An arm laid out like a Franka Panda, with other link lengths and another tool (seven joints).
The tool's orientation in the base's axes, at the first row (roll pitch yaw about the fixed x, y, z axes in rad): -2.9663 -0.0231 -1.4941
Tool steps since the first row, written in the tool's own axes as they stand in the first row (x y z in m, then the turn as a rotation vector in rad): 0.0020 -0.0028 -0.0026 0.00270 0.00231 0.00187; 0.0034 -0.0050 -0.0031 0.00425 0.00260 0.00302; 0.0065 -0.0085 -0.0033 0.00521 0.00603 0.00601; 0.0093 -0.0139 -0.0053 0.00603 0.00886 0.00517; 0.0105 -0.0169 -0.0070 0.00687 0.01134 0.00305; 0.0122 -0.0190 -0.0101 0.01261 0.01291 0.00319; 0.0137 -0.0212 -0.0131 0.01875 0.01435 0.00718; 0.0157 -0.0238 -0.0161 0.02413 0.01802 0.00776; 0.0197 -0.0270 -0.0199 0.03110 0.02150 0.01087; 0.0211 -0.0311 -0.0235 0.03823 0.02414 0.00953
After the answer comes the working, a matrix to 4 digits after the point.
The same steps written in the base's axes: 0.0024 -0.0017 0.0031 -0.00173 -0.00289 -0.00218; 0.0046 -0.0030 0.0040 -0.00170 -0.00447 -0.00333; 0.0083 -0.0058 0.0049 -0.00446 -0.00573 -0.00685; 0.0134 -0.0081 0.0079 -0.00733 -0.00676 -0.00649; 0.0162 -0.0091 0.0101 -0.01007 -0.00778 -0.00482; 0.0178 -0.0106 0.0135 -0.01114 -0.01363 -0.00510; 0.0196 -0.0118 0.0169 -0.01139 -0.01990 -0.00914; 0.0217 -0.0136 0.0204 -0.01447 -0.02556 -0.01022; 0.0245 -0.0173 0.0248 -0.01681 -0.03281 -0.01373; 0.0280 -0.0183 0.0290 -0.01909 -0.04011 -0.01271
The tool's axes in the first row as the columns of a matrix, in the base's axes (rounded; the answer above uses it unrounded):
0.0766 -0.9815 0.1756
-0.9968 -0.0795 -0.0093
0.0231 -0.1743 -0.9844

